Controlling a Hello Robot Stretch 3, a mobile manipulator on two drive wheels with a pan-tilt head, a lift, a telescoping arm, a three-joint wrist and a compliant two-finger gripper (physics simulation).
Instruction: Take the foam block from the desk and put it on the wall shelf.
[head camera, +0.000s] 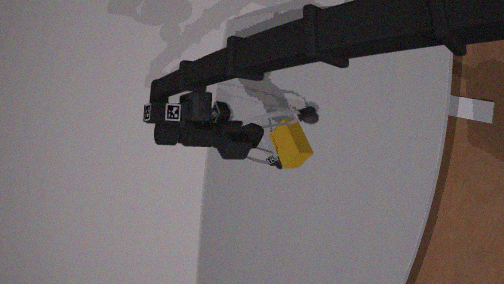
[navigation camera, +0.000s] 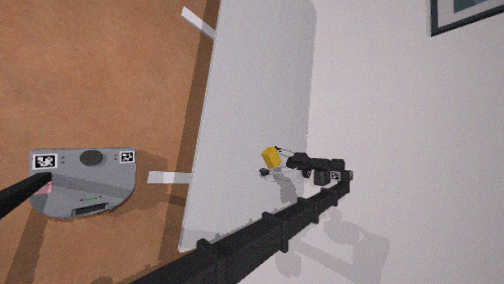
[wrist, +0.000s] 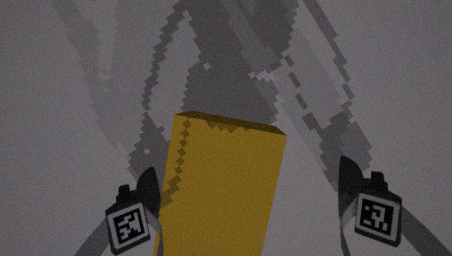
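Observation:
The yellow foam block (head camera: 291, 147) (navigation camera: 270, 157) (wrist: 220, 185) stands on the grey desk (head camera: 350, 210) (navigation camera: 255, 75) (wrist: 410, 100). My gripper (head camera: 293, 139) (navigation camera: 271, 160) (wrist: 245, 182) is open, with its fingertips on either side of the block. In the wrist view the left fingertip is at or very near the block's left side, and a wider gap shows between the block and the right fingertip. The block's lower end is cut off in that view. The wall shelf does not show in these views.
The black arm (head camera: 375, 35) (navigation camera: 250, 235) reaches across the desk's end. The pale wall (head camera: 100, 200) (navigation camera: 400, 125) runs along the desk's far side, with a dark picture frame (navigation camera: 434, 15) on it. My base (navigation camera: 110, 170) stands on the brown floor (navigation camera: 100, 80) beside the desk's near edge.

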